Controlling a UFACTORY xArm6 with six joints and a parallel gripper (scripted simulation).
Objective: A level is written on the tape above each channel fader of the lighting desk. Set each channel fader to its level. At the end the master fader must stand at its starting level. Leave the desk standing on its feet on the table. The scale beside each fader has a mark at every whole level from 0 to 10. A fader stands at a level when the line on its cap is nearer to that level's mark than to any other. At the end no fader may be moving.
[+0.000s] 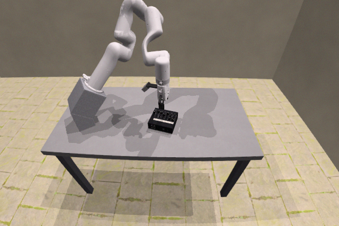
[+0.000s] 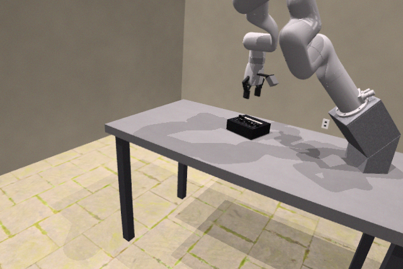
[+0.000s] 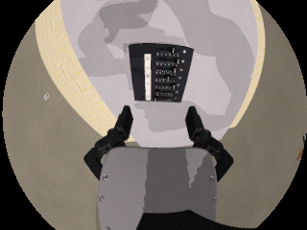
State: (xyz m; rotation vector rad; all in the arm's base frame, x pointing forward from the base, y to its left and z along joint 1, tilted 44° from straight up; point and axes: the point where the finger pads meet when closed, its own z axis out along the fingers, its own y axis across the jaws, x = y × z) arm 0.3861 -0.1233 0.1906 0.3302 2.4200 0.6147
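My hand is 40 mm short of the fader cap, 10 mm to the left of it and 120 mm above it. Also, from my hand: fader (20 mm to the left, 120 mm below).
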